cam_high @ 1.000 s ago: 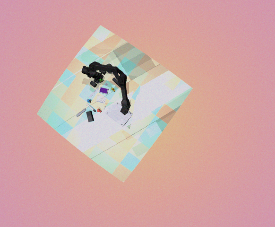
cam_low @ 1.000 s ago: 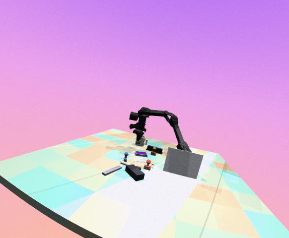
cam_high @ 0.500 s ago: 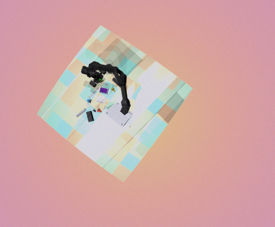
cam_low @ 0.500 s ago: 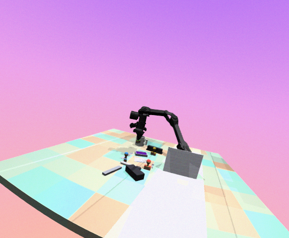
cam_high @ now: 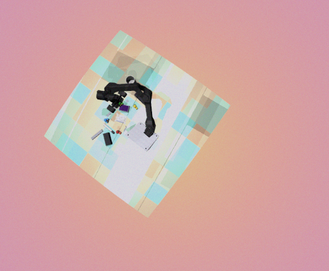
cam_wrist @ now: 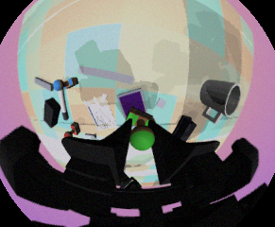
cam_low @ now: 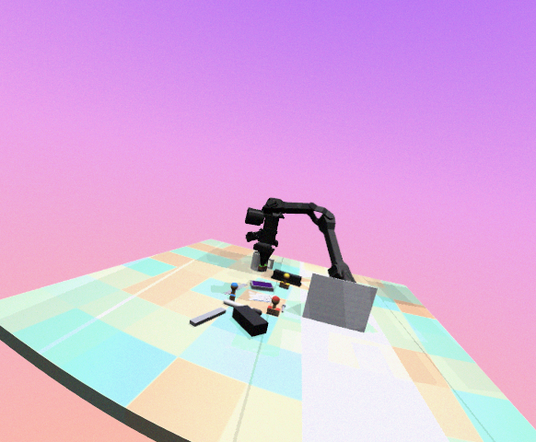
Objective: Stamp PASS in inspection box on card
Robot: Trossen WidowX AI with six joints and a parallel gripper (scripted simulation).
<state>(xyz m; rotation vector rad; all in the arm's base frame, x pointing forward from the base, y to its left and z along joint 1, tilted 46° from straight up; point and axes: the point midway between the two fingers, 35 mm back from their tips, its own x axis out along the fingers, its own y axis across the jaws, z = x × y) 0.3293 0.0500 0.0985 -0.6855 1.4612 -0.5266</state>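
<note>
The purple ink pad is 90 mm below my gripper tip, 20 mm behind it and 10 mm to the left of it. The rest, counted from my gripper tip: green-knobbed stamp (right at my gripper tip); then yellow-knobbed stamp (90 mm behind, 70 mm below, 60 mm to the right); then white card (100 mm to the left, 90 mm below, 50 mm behind).
</note>
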